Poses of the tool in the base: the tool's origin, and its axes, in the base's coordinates. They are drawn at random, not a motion.
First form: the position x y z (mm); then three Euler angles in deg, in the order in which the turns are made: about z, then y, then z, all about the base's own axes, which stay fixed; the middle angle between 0 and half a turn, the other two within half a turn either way.
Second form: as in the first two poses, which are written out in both.
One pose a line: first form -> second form
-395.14 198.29 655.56 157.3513 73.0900 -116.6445 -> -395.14 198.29 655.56 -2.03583 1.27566 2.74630
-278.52 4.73 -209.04 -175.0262 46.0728 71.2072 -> -278.52 4.73 -209.04 1.24280 0.80412 -3.05478
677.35 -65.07 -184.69 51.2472 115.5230 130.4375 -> 677.35 -65.07 -184.69 2.27656 2.01626 0.89443
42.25 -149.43 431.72 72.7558 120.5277 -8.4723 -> 42.25 -149.43 431.72 -0.14787 2.10361 1.26983
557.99 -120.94 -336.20 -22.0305 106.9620 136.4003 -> 557.99 -120.94 -336.20 2.38063 1.86684 -0.38450
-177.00 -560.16 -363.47 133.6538 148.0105 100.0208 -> -177.00 -560.16 -363.47 1.74569 2.58327 2.33270
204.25 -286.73 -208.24 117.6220 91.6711 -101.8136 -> 204.25 -286.73 -208.24 -1.77698 1.59996 2.05289
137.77 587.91 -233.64 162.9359 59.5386 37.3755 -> 137.77 587.91 -233.64 0.65233 1.03914 2.84377
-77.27 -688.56 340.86 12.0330 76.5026 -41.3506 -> -77.27 -688.56 340.86 -0.72170 1.33522 0.21002
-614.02 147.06 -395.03 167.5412 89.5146 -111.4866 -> -614.02 147.06 -395.03 -1.94581 1.56232 2.92415
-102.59 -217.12 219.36 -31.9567 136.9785 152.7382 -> -102.59 -217.12 219.36 2.66578 2.39073 -0.55775
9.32 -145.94 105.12 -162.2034 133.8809 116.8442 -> 9.32 -145.94 105.12 2.03932 2.33666 -2.83098
